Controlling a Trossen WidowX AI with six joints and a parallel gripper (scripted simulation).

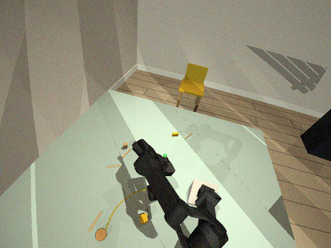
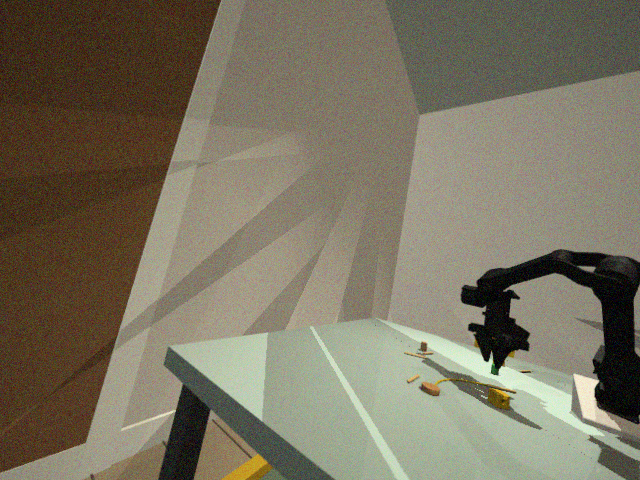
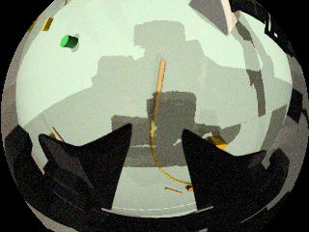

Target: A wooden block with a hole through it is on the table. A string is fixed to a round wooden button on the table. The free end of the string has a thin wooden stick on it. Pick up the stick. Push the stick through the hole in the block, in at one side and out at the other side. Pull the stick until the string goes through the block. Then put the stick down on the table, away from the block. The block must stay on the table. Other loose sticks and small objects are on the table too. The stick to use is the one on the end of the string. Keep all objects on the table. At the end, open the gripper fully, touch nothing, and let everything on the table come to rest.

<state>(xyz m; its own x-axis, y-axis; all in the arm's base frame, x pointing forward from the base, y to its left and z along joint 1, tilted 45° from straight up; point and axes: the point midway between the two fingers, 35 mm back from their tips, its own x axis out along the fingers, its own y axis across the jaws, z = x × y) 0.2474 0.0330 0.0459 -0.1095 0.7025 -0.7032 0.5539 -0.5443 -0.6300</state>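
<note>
Now: gripper tip 60 mm above the thin wooden stick, 10 mm to the left of it and 10 mm past it. Also, from my gripper tip: round wooden button: 240 mm to the left, 100 mm ahead, 50 mm below; green cylinder: 190 mm to the right, 50 mm below; small brown cylinder: 230 mm ahead, 160 mm to the right, 40 mm below.
</note>
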